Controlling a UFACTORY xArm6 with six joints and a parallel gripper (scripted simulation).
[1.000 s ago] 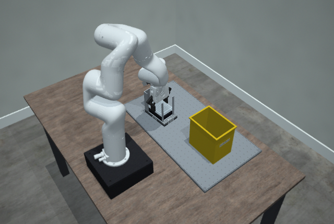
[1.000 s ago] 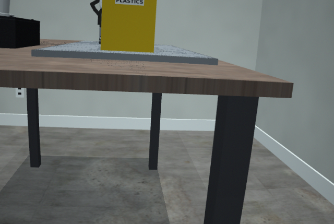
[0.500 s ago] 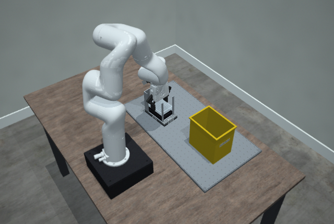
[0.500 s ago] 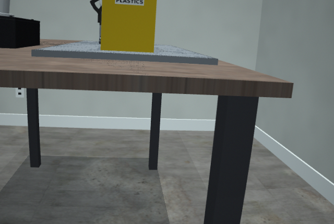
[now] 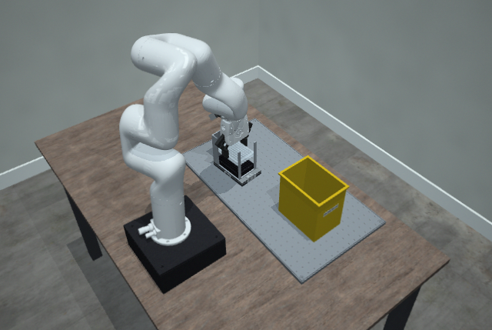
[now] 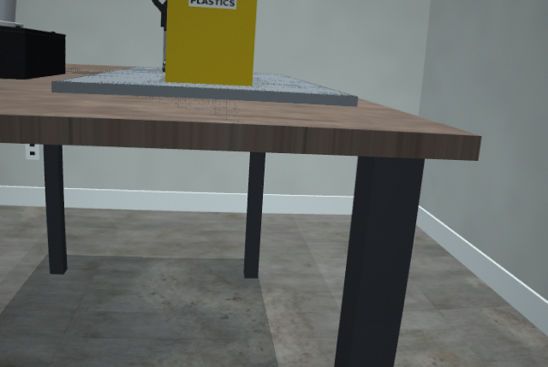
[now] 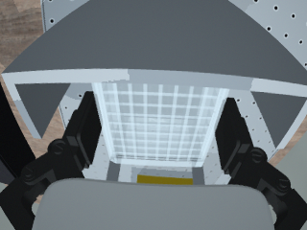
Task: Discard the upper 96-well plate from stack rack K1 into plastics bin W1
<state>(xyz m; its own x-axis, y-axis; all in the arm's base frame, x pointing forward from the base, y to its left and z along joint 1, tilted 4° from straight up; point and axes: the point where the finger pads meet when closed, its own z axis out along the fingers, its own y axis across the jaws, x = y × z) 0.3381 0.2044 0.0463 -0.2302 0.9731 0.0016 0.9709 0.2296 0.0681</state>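
My gripper is now 70 mm above the black plate. The rest, counted from my hand: white 96-well plate: 10 mm below; then yellow plastics bin W1: 100 mm ahead, 330 mm to the right, 10 mm below.
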